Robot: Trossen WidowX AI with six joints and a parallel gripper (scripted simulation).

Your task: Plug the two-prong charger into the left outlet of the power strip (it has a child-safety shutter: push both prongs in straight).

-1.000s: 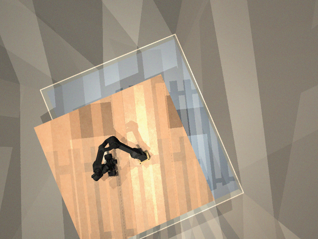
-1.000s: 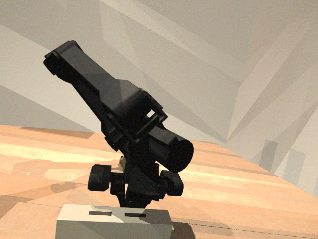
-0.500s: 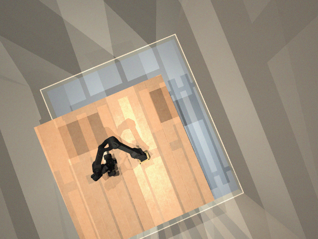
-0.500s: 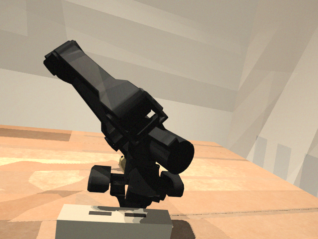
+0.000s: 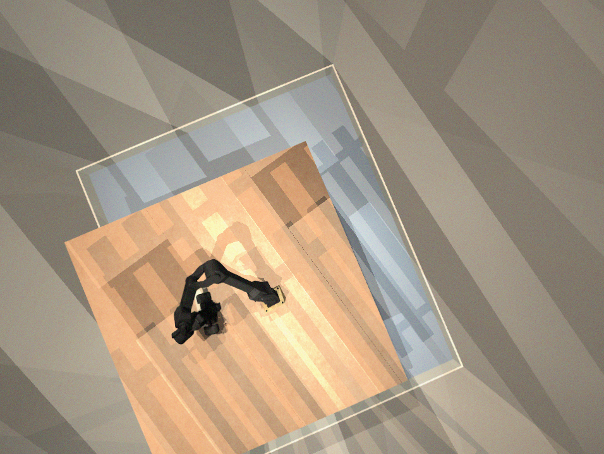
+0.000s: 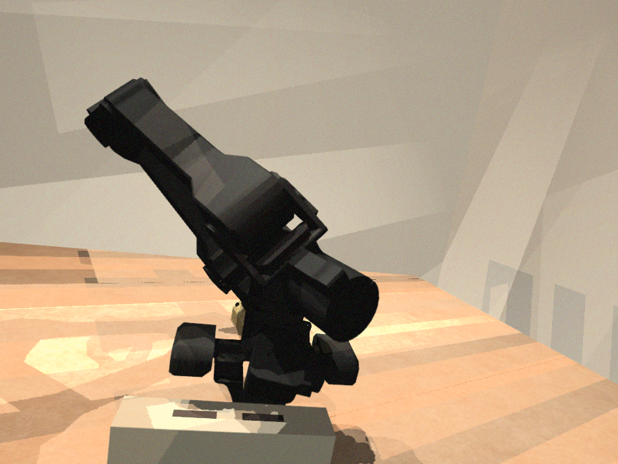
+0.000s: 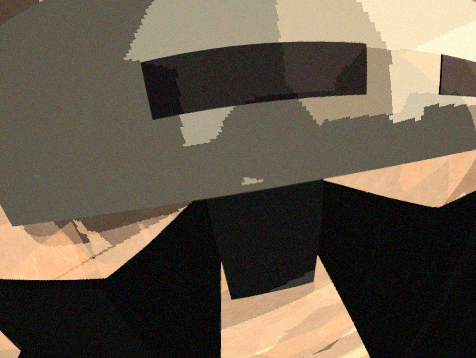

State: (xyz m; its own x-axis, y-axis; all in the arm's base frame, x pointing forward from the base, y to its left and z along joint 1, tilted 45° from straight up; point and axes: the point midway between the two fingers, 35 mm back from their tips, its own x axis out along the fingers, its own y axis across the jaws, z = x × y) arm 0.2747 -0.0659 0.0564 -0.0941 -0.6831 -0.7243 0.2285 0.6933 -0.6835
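Now: gripper tip 20 mm short of the two-prong charger and 10 mm below it.
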